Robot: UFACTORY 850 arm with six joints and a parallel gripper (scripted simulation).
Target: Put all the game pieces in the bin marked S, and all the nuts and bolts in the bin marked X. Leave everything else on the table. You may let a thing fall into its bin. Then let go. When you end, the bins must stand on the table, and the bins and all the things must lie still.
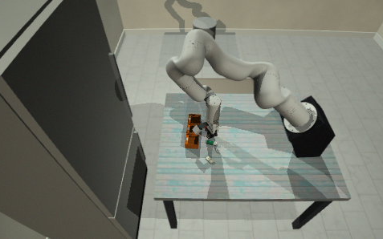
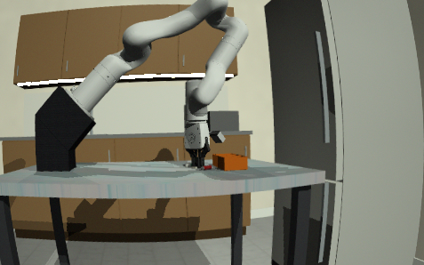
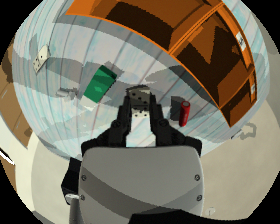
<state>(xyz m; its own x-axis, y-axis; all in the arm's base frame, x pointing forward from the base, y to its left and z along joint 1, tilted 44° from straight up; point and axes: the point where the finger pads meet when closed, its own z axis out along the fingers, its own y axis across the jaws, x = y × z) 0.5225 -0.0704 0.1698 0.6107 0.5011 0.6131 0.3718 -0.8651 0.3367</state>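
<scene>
Right now my hand is 12 cm short of the orange bin and 2 cm to the left of it. Also, from my hand: bolt (11 cm to the left, 3 cm behind, 2 cm below); red piece (7 cm to the right, 2 cm below, 2 cm ahead); green piece (7 cm to the left, 2 cm below, 1 cm behind).
</scene>
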